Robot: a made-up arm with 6 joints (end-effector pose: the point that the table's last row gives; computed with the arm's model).
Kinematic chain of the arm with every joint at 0, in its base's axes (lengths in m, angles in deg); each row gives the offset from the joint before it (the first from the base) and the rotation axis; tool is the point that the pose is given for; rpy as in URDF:
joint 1: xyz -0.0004 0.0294 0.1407 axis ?
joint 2: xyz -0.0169 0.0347 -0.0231 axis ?
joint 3: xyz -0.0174 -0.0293 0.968 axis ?
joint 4: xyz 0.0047 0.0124 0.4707 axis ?
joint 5: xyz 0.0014 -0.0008 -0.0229 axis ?
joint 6: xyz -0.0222 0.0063 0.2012 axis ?
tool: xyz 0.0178 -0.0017 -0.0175 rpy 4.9 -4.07 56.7
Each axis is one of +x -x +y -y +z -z.
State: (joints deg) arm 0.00 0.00 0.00 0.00 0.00 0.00
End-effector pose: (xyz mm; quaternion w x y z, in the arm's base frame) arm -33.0 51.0 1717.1 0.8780 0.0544 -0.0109 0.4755
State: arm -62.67 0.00 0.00 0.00 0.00 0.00
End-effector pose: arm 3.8 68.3 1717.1 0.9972 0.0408 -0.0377 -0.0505
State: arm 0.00 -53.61 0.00 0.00 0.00 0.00
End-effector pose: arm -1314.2 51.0 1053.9 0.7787 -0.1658 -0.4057 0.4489
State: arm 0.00 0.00 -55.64 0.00 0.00 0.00
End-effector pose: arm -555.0 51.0 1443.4 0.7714 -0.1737 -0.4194 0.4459
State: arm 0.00 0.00 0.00 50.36 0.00 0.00
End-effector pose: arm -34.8 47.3 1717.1 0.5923 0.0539 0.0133 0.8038
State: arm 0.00 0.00 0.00 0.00 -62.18 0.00
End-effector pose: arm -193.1 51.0 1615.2 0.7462 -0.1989 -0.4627 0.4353
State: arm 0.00 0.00 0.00 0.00 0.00 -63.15
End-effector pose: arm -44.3 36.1 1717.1 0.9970 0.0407 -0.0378 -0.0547
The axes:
joint 1: +z
joint 2: +y
joint 3: +y
joint 4: +z
joint 5: +y
joint 6: +z

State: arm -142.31 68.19 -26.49 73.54 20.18 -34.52
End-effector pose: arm -993.7 -827.2 941.0 0.8316 0.4481 -0.0989 -0.3128
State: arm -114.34 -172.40 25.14 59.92 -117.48 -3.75
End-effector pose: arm -2.9 312.2 -1188.1 0.2266 0.6349 -0.0971 -0.7322
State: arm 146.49 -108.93 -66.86 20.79 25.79 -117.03
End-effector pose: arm 843.3 -562.3 -834.0 0.1689 0.9781 0.0453 0.1130
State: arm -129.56 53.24 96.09 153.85 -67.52 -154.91
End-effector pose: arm -588.9 -584.8 209.9 0.3937 -0.9121 0.0972 0.0606
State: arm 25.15 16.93 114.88 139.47 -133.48 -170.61
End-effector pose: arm 395.3 156.3 793.3 0.1832 -0.2135 -0.6206 0.7319
